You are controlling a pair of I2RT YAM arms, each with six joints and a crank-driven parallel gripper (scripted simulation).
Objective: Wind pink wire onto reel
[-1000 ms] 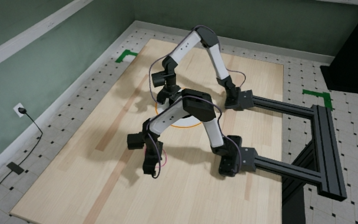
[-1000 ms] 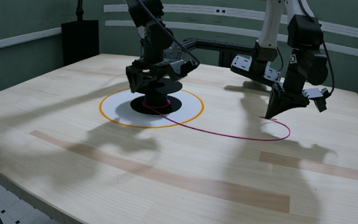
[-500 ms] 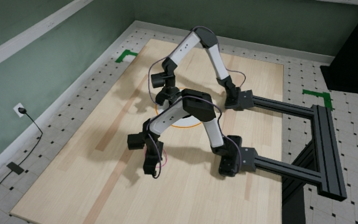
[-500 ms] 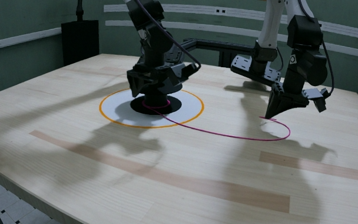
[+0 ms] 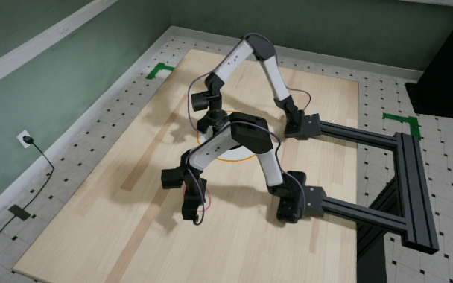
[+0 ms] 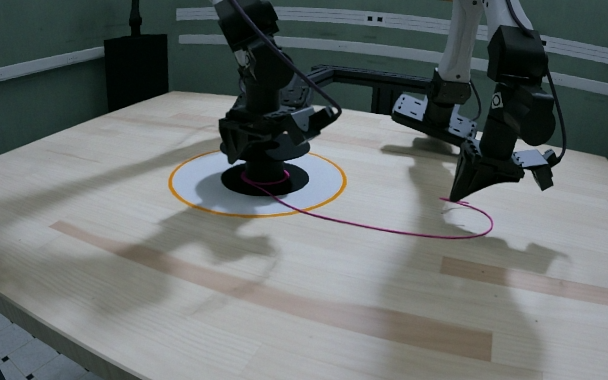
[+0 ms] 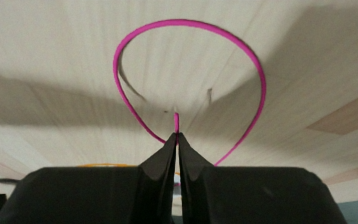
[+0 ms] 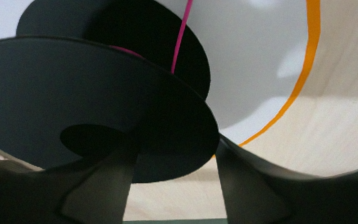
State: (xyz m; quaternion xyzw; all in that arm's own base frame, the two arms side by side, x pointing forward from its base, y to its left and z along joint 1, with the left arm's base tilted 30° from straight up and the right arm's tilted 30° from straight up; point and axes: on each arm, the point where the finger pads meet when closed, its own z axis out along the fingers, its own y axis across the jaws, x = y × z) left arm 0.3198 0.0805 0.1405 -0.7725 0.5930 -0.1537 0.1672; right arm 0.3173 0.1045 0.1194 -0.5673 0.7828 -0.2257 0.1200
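Observation:
Right now my right hand is 5 cm past the black reel, 2 cm to the right of it and 2 cm above it. Round my right hand: orange painted ring 6 cm behind, 6 cm below.

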